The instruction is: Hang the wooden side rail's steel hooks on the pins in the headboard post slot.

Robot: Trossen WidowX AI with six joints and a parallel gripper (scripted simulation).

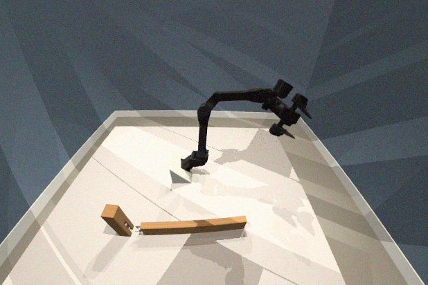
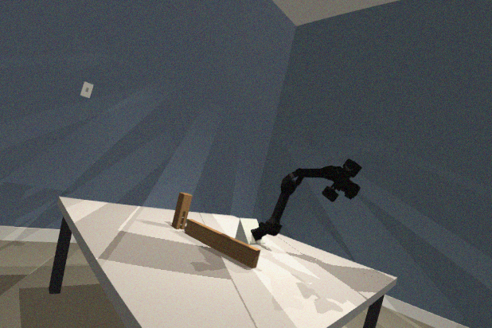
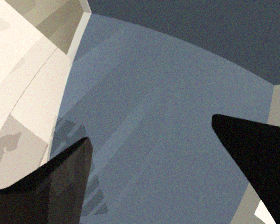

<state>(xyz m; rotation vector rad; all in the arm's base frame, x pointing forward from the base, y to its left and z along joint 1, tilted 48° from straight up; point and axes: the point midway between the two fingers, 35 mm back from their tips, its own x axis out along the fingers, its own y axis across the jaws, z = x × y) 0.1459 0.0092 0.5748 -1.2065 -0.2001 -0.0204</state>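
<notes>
Right now the headboard post is 700 mm to the right of my gripper tip, 330 mm below it and 100 mm ahead of it.
</notes>
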